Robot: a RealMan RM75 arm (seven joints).
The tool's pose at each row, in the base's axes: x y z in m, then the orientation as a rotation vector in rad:
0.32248, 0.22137, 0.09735, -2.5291, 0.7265, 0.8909
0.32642, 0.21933, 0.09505, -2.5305, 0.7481, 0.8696
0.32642, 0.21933, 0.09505, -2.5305, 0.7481, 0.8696
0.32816, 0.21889, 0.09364, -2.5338, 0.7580, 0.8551
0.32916, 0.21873, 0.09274, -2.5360, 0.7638, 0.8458
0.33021, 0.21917, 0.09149, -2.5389, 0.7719, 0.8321
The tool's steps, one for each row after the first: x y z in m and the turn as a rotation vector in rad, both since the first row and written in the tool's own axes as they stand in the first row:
0.00485, -0.00026, -0.00116, 0.0083, 0.0166, 0.0108
0.00485, -0.00026, -0.00116, 0.0083, 0.0166, 0.0108
0.00710, -0.00068, -0.00116, 0.0118, 0.0281, 0.0149
0.00841, -0.00098, -0.00104, 0.0139, 0.0354, 0.0172
0.00979, -0.00173, -0.00041, 0.0172, 0.0459, 0.0203

